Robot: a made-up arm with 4 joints. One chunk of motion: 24 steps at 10 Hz.
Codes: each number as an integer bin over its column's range. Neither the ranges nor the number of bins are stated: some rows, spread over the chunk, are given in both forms.
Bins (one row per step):
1: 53 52 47 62 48 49
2: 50 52 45 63 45 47
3: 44 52 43 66 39 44
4: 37 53 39 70 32 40
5: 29 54 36 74 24 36
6: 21 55 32 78 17 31
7: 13 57 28 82 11 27
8: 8 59 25 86 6 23
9: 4 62 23 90 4 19
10: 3 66 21 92 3 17
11: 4 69 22 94 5 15
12: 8 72 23 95 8 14
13: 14 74 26 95 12 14
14: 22 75 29 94 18 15
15: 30 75 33 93 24 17
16: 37 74 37 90 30 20
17: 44 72 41 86 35 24
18: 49 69 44 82 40 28
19: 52 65 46 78 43 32
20: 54 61 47 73 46 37
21: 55 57 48 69 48 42
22: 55 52 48 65 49 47
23: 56 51 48 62 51 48
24: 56 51 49 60 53 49
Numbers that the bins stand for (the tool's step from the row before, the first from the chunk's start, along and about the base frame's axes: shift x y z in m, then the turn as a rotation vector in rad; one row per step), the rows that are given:
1: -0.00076 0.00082 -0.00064 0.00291 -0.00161 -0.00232
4: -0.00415 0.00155 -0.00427 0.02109 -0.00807 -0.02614
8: -0.01030 0.00591 -0.01064 0.05745 -0.01858 -0.07113
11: -0.01115 0.01318 -0.01200 0.07564 -0.01898 -0.09230
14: -0.00733 0.01755 -0.00882 0.07564 -0.01373 -0.09230
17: -0.00267 0.01536 -0.00336 0.05745 -0.00686 -0.06848
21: -0.00033 0.00445 -0.00018 0.01882 -0.00161 -0.02085
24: -0.00012 0.00009 0.00027 -0.00164 0.00041 -0.00232
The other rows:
2: -0.00139 0.00082 -0.00155 0.00518 -0.00282 -0.00762
3: -0.00267 0.00082 -0.00245 0.01200 -0.00524 -0.01556
5: -0.00585 0.00227 -0.00564 0.03018 -0.01130 -0.03673
6: -0.00755 0.00300 -0.00745 0.03927 -0.01413 -0.04996
7: -0.00924 0.00445 -0.00927 0.04836 -0.01656 -0.06055
9: -0.01115 0.00809 -0.01155 0.06655 -0.01938 -0.08172
10: -0.01136 0.01100 -0.01245 0.07109 -0.01979 -0.08701
12: -0.01030 0.01536 -0.01155 0.07791 -0.01777 -0.09495
13: -0.00903 0.01682 -0.01018 0.07791 -0.01615 -0.09495
15: -0.00564 0.01755 -0.00700 0.07336 -0.01130 -0.08701
16: -0.00415 0.01682 -0.00518 0.06655 -0.00888 -0.07907
18: -0.00161 0.01318 -0.00200 0.04836 -0.00484 -0.05790
19: -0.00097 0.01027 -0.00109 0.03927 -0.00363 -0.04731
20: -0.00055 0.00736 -0.00064 0.02791 -0.00241 -0.03408
22: -0.00033 0.00082 -0.00018 0.00973 -0.00120 -0.00762
23: -0.00012 0.00009 -0.00018 0.00291 -0.00039 -0.00497

